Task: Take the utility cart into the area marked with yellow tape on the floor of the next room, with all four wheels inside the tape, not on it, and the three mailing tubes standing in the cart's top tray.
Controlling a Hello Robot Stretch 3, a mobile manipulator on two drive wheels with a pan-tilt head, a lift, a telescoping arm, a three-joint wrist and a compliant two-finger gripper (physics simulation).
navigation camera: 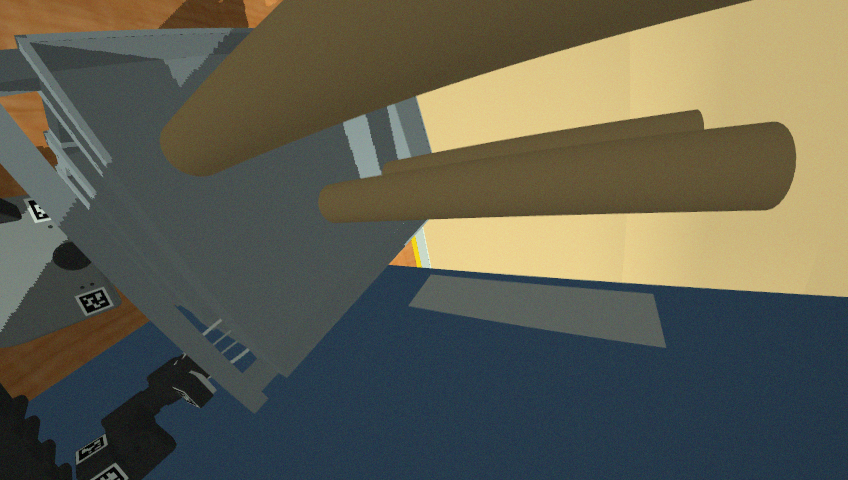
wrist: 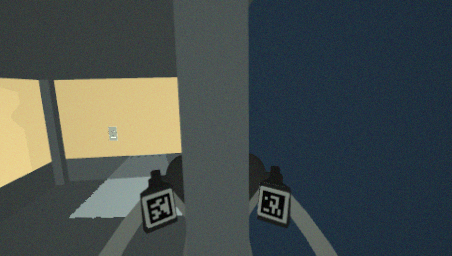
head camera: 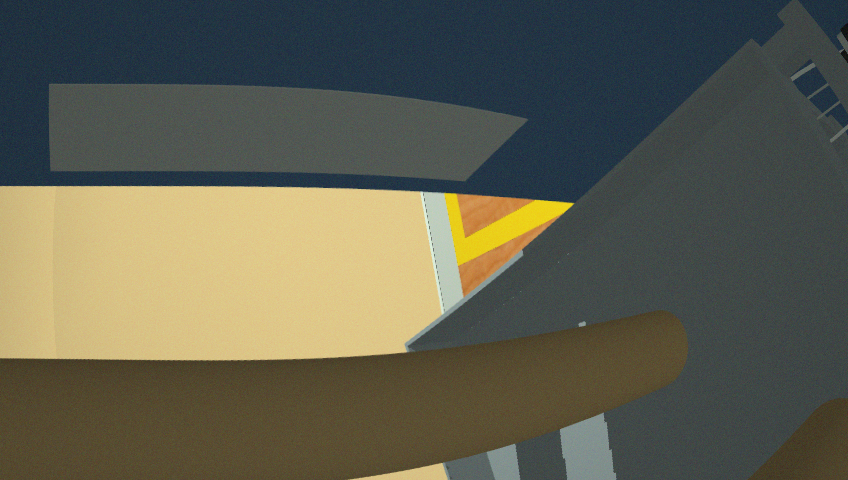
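Where they show: robot's base, origin of the base link: [navigation camera: 72, 253].
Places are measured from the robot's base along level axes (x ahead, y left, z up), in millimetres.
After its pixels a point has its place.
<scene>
The grey utility cart [head camera: 684, 237] {x 330, y -100, z 794 mm} [navigation camera: 249, 267] {x 188, y -57, z 794 mm} shows its top tray in the head and navigation views. Three brown mailing tubes [navigation camera: 333, 77] {x 143, y 105, z 1125 mm} [navigation camera: 559, 178] {x 347, y 12, z 1219 mm} [navigation camera: 595, 133] {x 562, y 56, z 1262 mm} stand up from the tray in the navigation view; two tubes [head camera: 333, 410] {x 347, y -6, z 1161 mm} [head camera: 815, 446] {x 160, y 93, z 927 mm} show in part in the head view. My gripper [wrist: 216, 172] {x 250, y -186, z 669 mm} [navigation camera: 202, 375] is shut on the cart's grey corner post [wrist: 216, 100], one finger on each side. Yellow tape [head camera: 505, 228] {x 1468, y -449, z 1 mm} [navigation camera: 417, 252] {x 1729, y -663, z 1 mm} shows on the wooden floor beyond the tray; much of it is hidden. The cart's wheels are hidden.
A dark blue wall [head camera: 238, 35] {x 338, y -228, z 1209 mm} [navigation camera: 505, 404] {x 260, y -246, z 1165 mm} [wrist: 350, 125] stands close beside the cart, with a grey panel [head camera: 267, 127] {x 428, y -206, z 1153 mm} [navigation camera: 547, 309] {x 425, y -207, z 1192 mm} on it. A cream wall [head camera: 238, 267] {x 1747, y -402, z 782 mm} [navigation camera: 714, 249] {x 1756, y -587, z 1872 mm} with a pale baseboard [head camera: 443, 249] {x 1736, y -454, z 47 mm} rises beyond. My base [navigation camera: 35, 303] {x -97, y -86, z 160 mm} is near the cart's handle side.
</scene>
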